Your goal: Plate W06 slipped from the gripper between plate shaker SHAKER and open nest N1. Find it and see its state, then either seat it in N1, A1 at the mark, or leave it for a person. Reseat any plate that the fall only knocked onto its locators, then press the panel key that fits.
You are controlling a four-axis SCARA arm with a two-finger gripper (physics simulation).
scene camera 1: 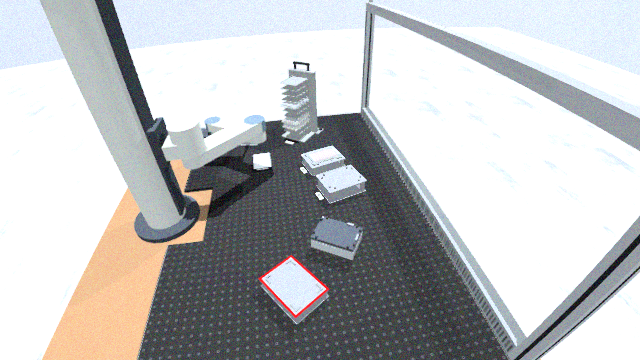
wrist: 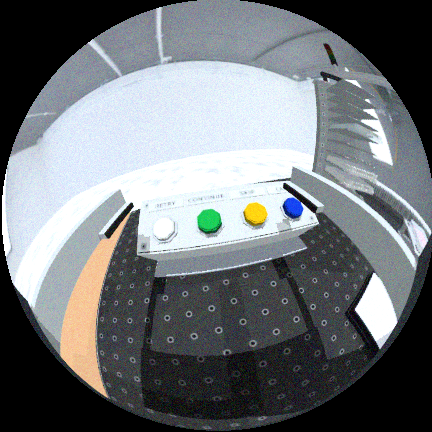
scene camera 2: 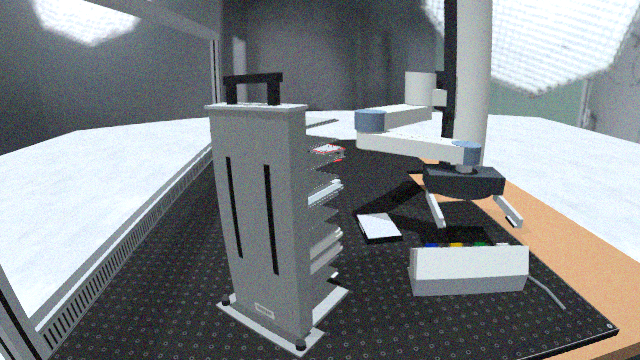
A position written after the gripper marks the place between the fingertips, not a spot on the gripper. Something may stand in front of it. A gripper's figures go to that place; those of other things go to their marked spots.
Labels:
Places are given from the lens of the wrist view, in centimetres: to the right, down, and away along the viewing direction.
gripper (wrist: 204,182): -1, -3, 10
white plate (wrist: 371,308): 18, 11, 4
button box (wrist: 189,250): -3, 4, 13
The marked spots on the button box and the white plate are 23 cm apart.

